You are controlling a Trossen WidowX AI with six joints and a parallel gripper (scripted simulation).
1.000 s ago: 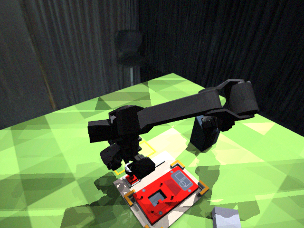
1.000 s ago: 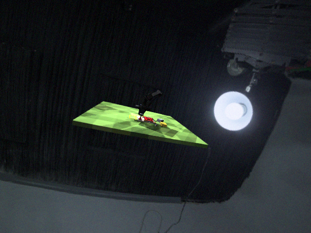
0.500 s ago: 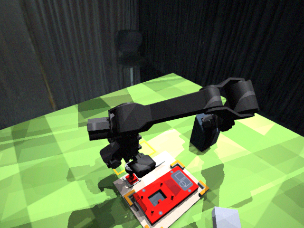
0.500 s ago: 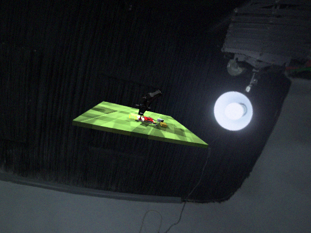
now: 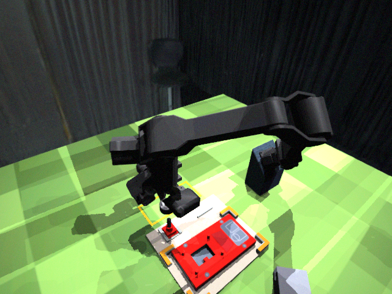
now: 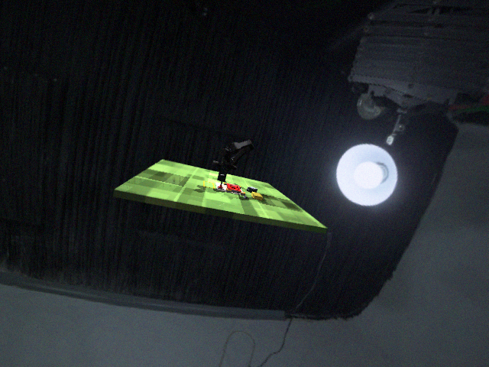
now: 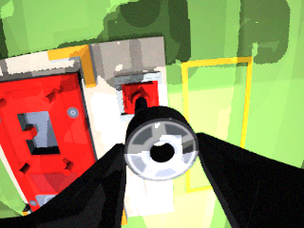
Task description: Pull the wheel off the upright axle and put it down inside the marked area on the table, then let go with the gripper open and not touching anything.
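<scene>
Right now my gripper tip is 70 mm above the black axle, 10 mm to the right of it and 10 mm short of it. From my gripper tip the other things lie so: grey block 290 mm to the left, 170 mm behind, 90 mm below; then wheel right at my gripper tip.
</scene>
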